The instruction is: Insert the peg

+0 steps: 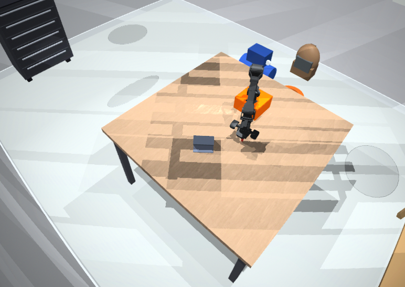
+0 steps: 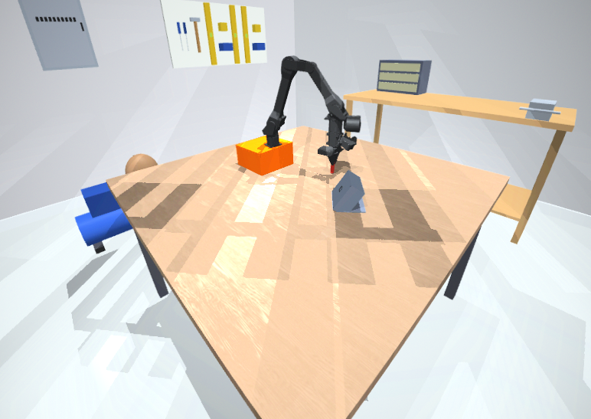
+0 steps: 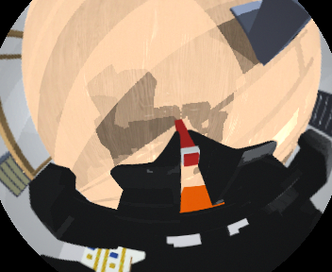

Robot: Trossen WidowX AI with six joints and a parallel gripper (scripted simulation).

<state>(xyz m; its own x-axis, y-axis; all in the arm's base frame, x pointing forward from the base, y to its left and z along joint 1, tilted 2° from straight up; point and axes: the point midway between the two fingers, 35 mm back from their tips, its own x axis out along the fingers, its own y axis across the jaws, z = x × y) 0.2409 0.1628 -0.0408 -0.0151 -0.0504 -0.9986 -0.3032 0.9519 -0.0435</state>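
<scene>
Now: the grey-blue sloped panel 220 mm ahead of my gripper tip and 140 mm to the right of it. Round my gripper tip: red peg: 20 mm above.
</scene>
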